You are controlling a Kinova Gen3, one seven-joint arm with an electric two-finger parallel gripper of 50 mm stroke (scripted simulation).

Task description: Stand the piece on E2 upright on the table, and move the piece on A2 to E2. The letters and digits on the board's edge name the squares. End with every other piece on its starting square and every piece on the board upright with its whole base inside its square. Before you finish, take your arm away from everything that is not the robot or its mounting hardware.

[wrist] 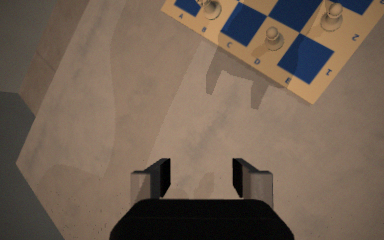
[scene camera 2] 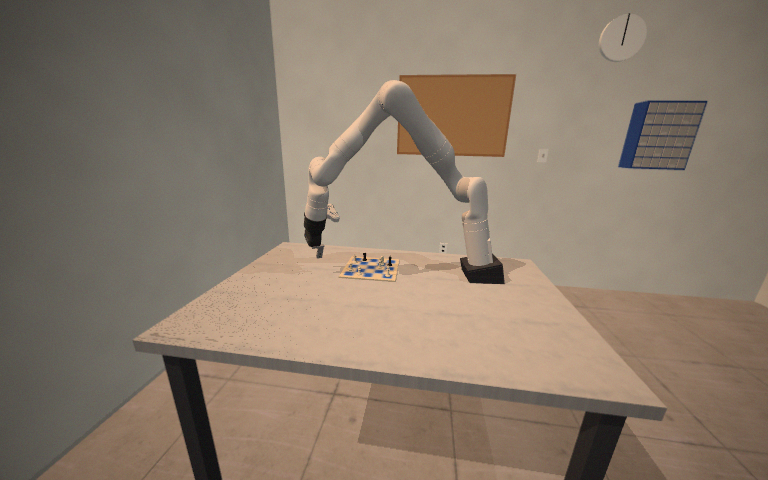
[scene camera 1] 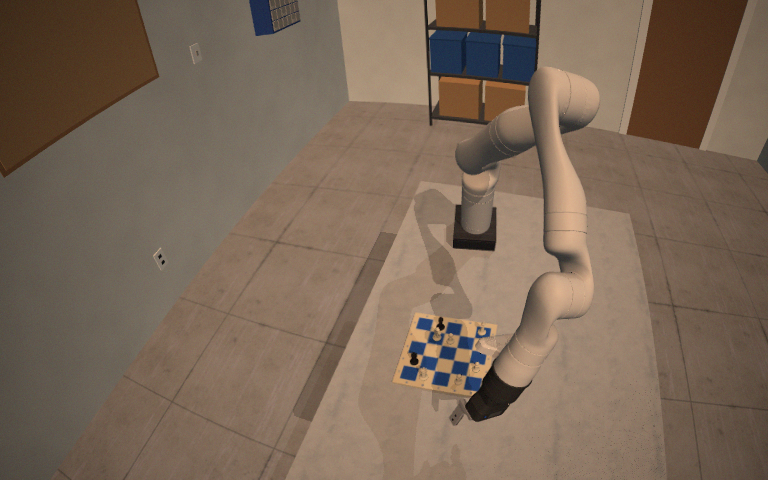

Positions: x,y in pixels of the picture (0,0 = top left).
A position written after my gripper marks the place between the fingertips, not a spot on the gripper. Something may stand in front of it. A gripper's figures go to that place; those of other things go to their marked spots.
Labels:
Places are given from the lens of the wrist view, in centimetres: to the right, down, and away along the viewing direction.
my gripper (wrist: pixel 201 171): 1, 4, 18
chessboard (wrist: pixel 310 58): 12, -6, 22

